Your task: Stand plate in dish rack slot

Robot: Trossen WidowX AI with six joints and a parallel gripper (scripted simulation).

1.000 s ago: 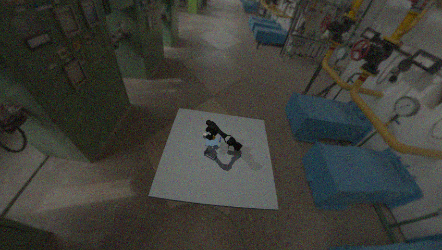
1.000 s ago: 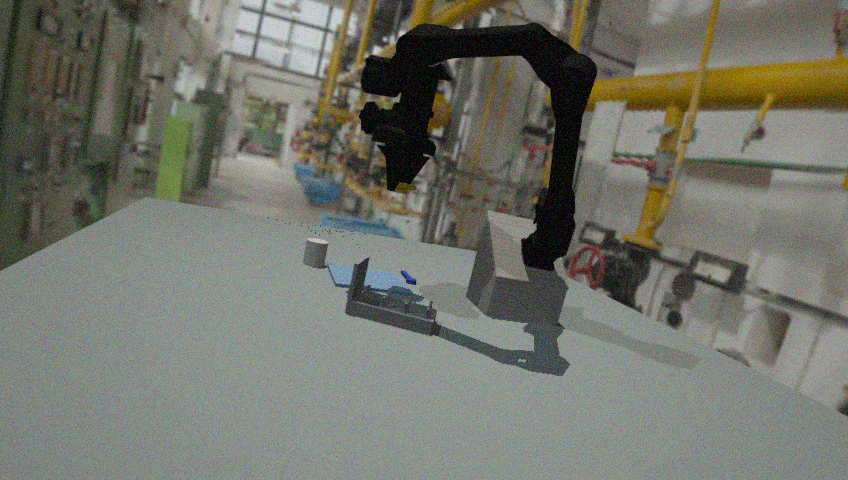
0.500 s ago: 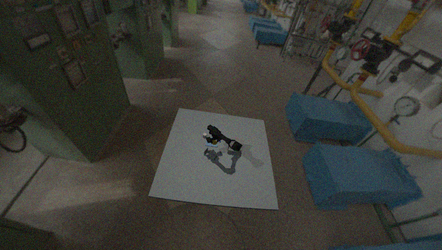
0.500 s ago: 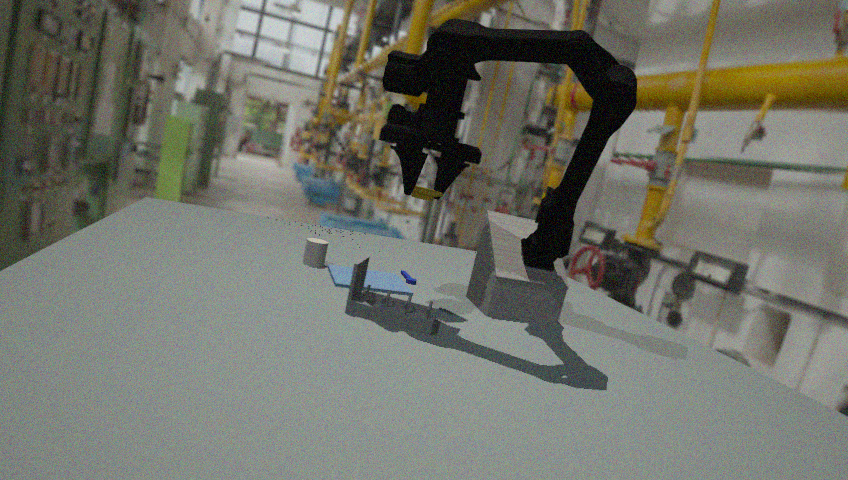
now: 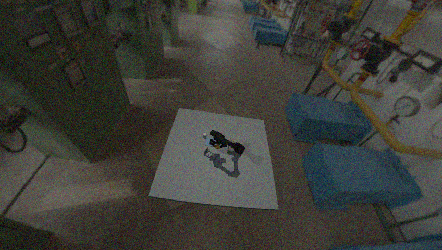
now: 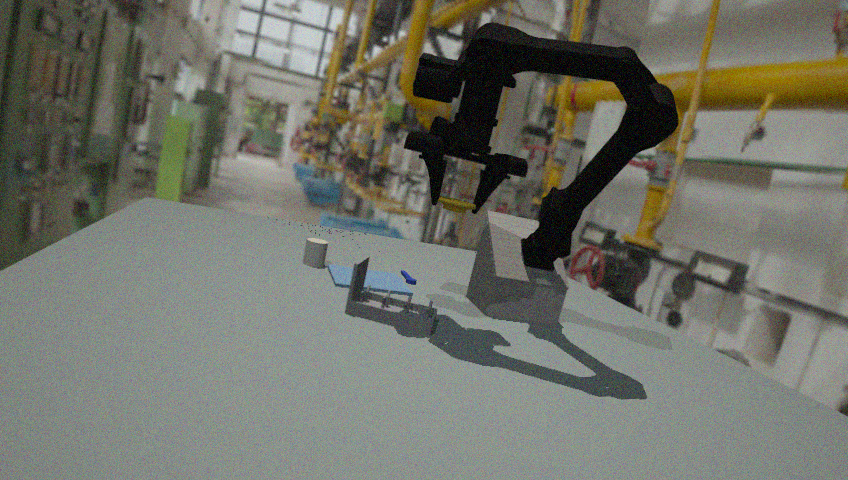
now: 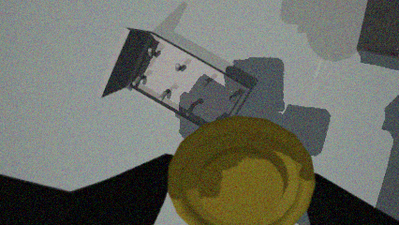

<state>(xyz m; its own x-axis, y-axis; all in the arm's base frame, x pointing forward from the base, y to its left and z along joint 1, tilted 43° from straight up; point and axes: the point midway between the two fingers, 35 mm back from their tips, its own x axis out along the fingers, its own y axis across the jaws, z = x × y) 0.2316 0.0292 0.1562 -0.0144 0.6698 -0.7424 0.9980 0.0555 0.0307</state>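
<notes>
Right now the grey dish rack is 6 cm ahead of my gripper tip and 17 cm below it. The rest, counted from my gripper tip: yellow plate: 1 cm above; light blue mat: 8 cm ahead, 20 cm to the right, 19 cm below; blue spoon: 2 cm behind, 26 cm to the right, 18 cm below.
</notes>
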